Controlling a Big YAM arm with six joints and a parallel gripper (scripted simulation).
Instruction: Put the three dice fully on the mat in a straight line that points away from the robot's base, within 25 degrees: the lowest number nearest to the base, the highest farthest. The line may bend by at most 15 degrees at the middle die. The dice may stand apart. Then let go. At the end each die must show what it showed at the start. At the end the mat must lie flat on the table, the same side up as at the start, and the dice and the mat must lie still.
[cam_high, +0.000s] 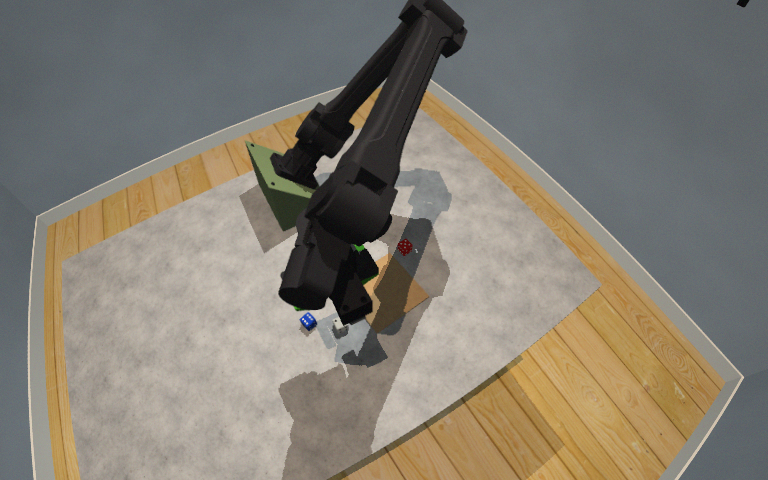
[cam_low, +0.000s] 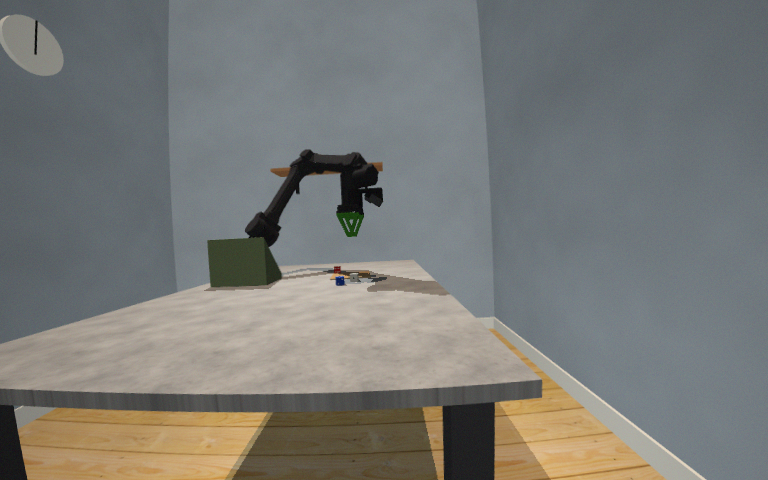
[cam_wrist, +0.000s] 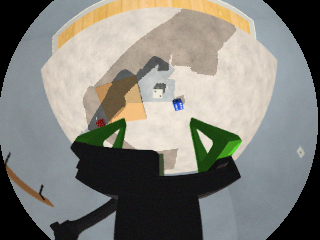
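My hand is 14 cm above the white die. From my hand the other things lie so: red die: 20 cm to the left, 14 cm below, 12 cm behind; tan mat: 15 cm below, 12 cm to the left, 4 cm behind; blue die: 14 cm below, 6 cm to the right, 3 cm behind.
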